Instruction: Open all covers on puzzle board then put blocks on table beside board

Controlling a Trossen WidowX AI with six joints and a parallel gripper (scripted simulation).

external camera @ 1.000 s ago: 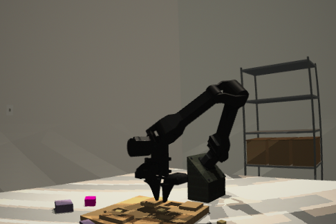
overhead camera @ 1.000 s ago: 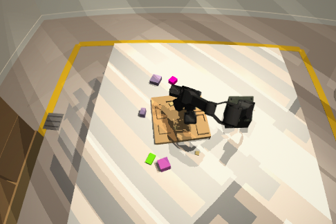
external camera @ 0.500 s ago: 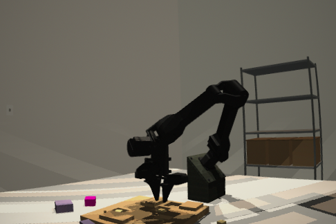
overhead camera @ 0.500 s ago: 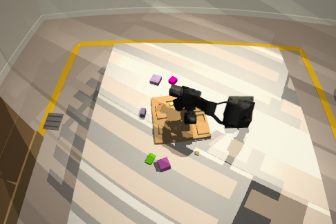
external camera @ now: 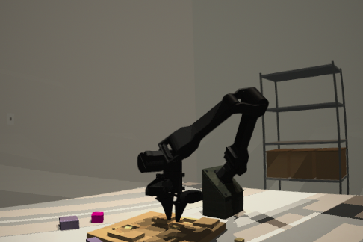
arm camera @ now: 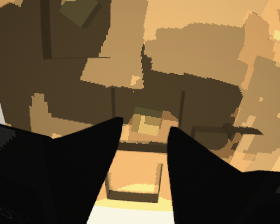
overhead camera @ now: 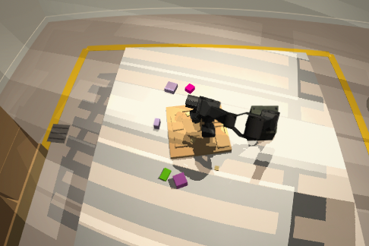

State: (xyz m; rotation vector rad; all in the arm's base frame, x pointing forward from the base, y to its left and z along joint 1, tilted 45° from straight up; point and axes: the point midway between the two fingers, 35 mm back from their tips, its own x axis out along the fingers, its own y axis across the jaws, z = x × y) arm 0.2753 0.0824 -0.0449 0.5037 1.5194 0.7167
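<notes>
My gripper tip is 40 mm short of the tan puzzle board, 20 mm above it and 10 mm to the right of it. Also, from my gripper tip: green block 250 mm to the left, 170 mm ahead, 30 mm below; then magenta block 270 mm to the right, 120 mm ahead, 30 mm below.
</notes>
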